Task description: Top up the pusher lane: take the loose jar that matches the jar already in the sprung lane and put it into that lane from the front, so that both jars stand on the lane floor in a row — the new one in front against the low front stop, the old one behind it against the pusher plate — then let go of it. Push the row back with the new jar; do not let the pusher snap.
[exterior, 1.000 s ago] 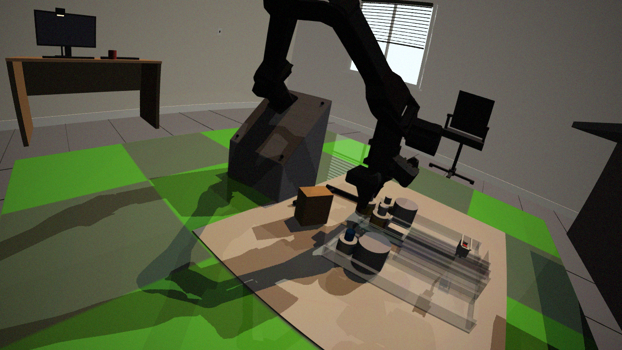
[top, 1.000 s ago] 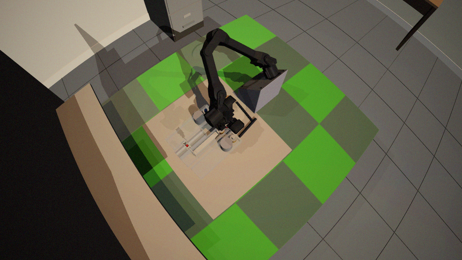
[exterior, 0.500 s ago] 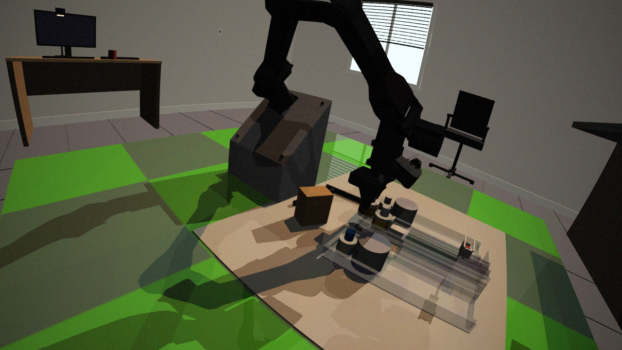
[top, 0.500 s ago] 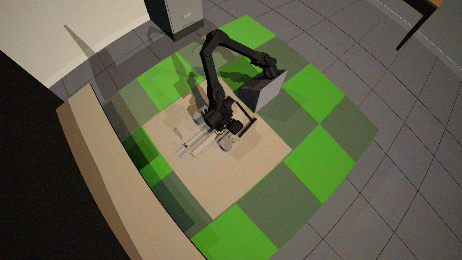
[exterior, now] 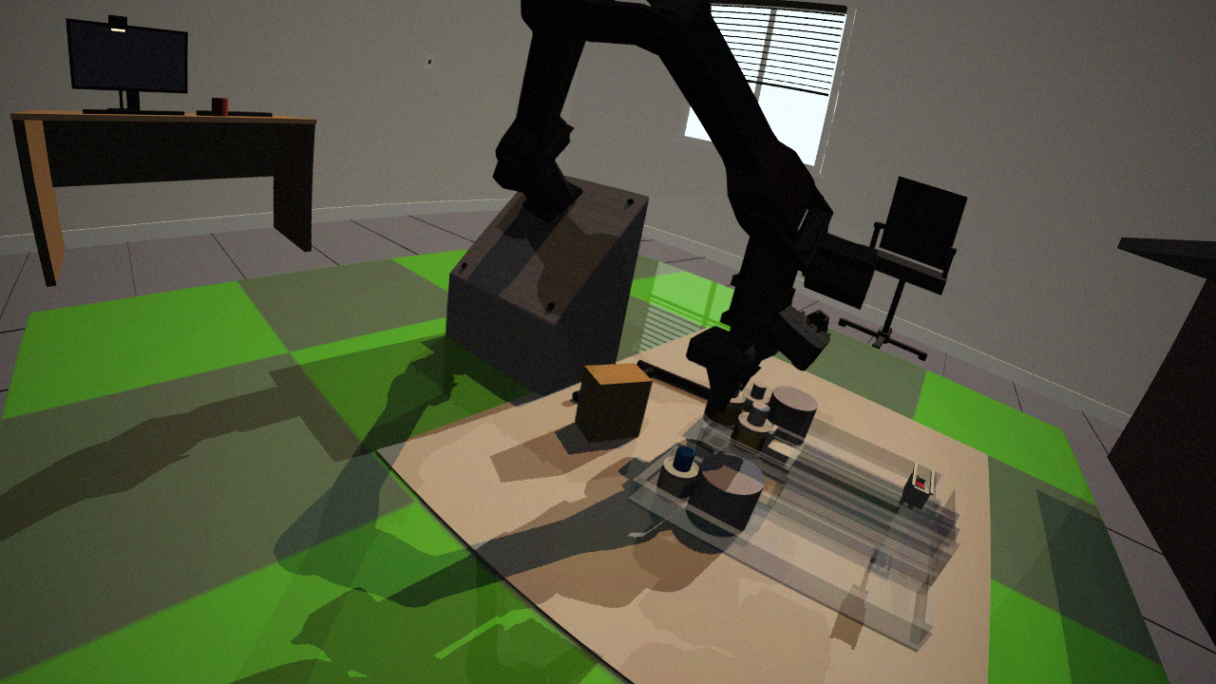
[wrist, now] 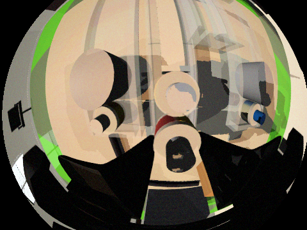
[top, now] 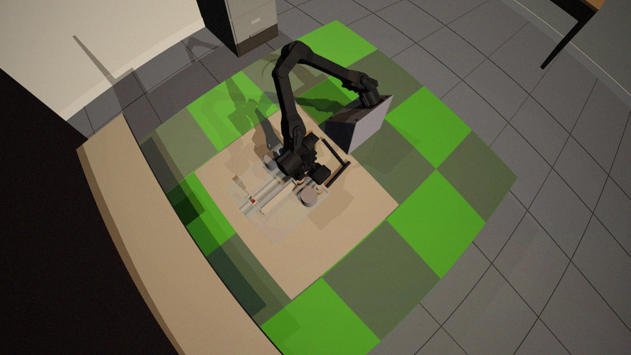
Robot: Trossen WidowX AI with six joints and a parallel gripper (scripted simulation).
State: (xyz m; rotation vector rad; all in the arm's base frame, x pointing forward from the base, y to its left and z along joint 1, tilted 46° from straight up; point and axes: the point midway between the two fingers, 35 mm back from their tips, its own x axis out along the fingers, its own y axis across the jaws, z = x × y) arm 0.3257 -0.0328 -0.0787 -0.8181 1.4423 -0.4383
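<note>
Now: the brown box 100 mm to the right of my gripper tip, 80 mm behind it and 10 mm below it. The rest, counted from my gripper tip: clear lane rack 160 mm ahead, 30 mm below, 10 mm to the left; then red mark 230 mm ahead, 20 mm above.
</note>
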